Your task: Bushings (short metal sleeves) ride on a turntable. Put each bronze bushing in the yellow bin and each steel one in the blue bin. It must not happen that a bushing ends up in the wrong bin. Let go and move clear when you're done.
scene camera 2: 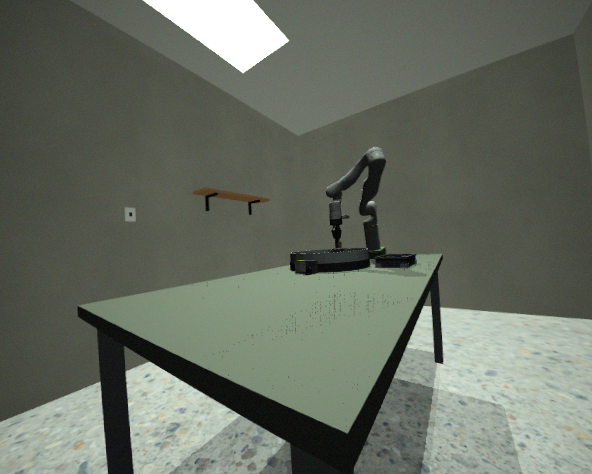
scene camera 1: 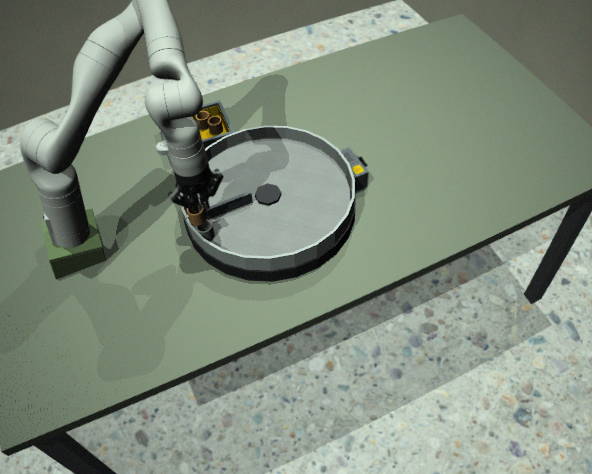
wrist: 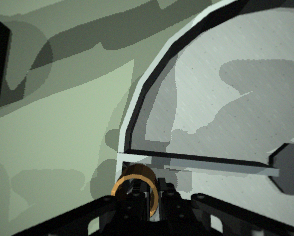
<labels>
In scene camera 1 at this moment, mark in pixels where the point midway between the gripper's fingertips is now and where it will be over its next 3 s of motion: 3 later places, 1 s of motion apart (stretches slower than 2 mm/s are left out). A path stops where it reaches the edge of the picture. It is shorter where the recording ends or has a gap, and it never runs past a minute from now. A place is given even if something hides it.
My gripper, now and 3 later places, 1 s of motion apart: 202, 211; 199, 206; 201, 177; 207, 117
</labels>
